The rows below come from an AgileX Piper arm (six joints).
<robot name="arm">
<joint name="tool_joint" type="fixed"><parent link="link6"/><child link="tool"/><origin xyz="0 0 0"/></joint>
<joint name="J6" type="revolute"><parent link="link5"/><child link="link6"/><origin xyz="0 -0.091 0" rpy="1.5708 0 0"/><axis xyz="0 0 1"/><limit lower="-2.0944" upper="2.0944"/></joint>
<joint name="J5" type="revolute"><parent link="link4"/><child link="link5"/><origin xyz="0 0 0" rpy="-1.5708 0 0"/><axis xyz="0 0 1"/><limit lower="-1.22" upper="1.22"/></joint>
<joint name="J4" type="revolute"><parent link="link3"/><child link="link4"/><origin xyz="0.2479 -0.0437 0" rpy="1.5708 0 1.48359"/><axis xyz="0 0 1"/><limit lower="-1.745" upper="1.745"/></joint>
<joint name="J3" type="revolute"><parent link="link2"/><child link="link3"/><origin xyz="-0.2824 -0.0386 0"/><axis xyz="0 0 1"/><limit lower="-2.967" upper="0"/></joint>
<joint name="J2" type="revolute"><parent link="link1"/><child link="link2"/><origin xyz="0 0 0" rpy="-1.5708 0 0"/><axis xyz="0 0 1"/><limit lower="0" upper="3.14"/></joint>
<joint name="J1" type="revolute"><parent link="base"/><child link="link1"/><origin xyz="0 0 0.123"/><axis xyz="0 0 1"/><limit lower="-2.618" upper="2.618"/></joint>
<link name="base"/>
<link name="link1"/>
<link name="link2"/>
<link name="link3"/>
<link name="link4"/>
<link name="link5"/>
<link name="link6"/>
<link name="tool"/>
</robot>
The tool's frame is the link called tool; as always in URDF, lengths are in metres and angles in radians.
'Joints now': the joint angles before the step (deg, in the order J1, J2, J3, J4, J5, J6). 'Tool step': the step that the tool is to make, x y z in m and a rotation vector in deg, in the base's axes. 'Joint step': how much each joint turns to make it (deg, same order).
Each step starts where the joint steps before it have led.
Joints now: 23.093, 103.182, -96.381, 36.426, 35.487, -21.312
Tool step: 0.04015, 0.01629, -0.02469, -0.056, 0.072, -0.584
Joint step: 0.000, 9.584, -8.702, 0.002, -0.986, -0.003
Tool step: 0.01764, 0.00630, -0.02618, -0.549, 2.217, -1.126
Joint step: 0.001, 4.724, -2.275, -0.702, -0.805, 1.380
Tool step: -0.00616, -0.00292, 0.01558, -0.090, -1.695, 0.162
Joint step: 0.019, -1.909, -0.067, -1.037, 0.421, 0.339
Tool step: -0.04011, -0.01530, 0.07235, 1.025, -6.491, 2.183
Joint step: 0.002, -9.517, -0.172, -1.543, 3.993, 0.003
